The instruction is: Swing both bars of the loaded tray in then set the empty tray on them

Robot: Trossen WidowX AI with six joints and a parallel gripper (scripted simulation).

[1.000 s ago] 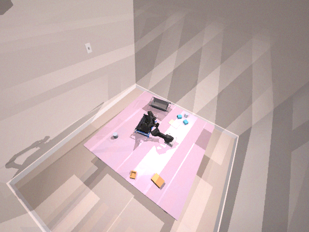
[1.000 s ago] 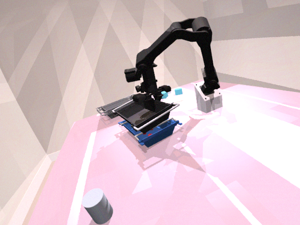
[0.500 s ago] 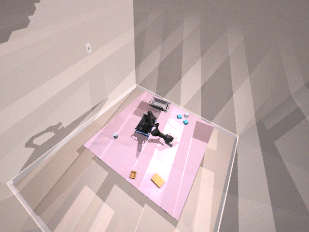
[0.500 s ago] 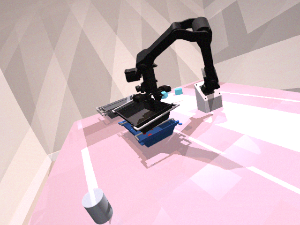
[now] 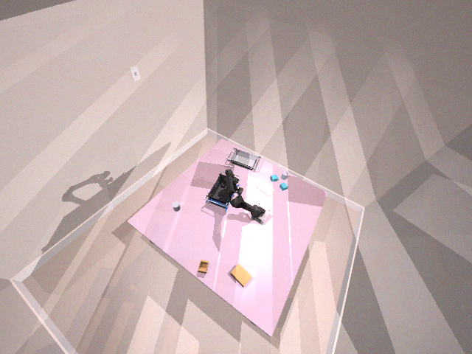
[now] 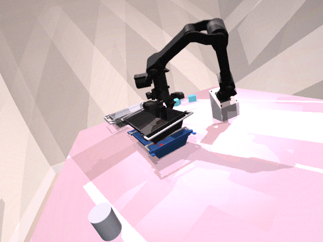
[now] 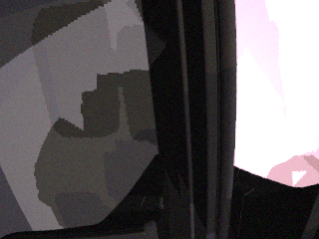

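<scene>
The black tray lies 70 mm ahead of my gripper tip, 20 mm to the left of it and 20 mm above it. Round my gripper tip: flat card 300 mm to the right, 210 mm behind, 90 mm below.
</scene>
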